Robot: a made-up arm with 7 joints. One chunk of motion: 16 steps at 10 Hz.
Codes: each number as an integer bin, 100 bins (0 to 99) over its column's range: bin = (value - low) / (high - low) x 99, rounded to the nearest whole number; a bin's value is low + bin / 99 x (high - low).
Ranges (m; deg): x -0.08..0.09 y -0.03..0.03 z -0.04..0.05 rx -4..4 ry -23..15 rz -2..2
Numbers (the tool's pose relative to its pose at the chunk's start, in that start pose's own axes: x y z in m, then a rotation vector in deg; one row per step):
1: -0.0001 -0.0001 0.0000 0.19 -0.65 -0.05
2: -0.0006 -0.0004 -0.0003 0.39 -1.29 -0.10
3: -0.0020 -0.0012 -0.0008 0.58 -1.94 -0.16
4: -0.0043 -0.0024 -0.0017 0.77 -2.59 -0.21
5: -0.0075 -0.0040 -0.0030 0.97 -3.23 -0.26
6: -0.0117 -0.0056 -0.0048 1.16 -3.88 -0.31
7: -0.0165 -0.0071 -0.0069 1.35 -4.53 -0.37
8: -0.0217 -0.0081 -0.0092 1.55 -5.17 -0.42
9: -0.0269 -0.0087 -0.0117 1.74 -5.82 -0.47
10: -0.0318 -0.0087 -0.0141 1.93 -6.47 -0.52
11: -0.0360 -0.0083 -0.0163 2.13 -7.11 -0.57
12: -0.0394 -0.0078 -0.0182 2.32 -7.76 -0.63
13: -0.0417 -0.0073 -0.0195 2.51 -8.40 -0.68
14: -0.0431 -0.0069 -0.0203 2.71 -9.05 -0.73
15: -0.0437 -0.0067 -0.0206 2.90 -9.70 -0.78
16: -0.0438 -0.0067 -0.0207 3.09 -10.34 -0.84
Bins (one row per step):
1: 47 49 44 52 58 48
2: 46 49 44 54 57 47
3: 45 48 43 57 55 46
4: 44 46 42 59 53 44
5: 42 43 41 62 52 43
6: 40 40 39 64 50 42
7: 37 38 36 66 48 40
8: 34 36 34 69 46 39
9: 31 35 31 71 45 38
10: 28 35 28 73 43 37
11: 26 36 26 76 41 35
12: 24 37 24 78 40 34
13: 22 37 23 81 38 33
14: 21 38 22 83 36 31
15: 21 38 21 85 35 30
16: 21 38 21 88 33 29

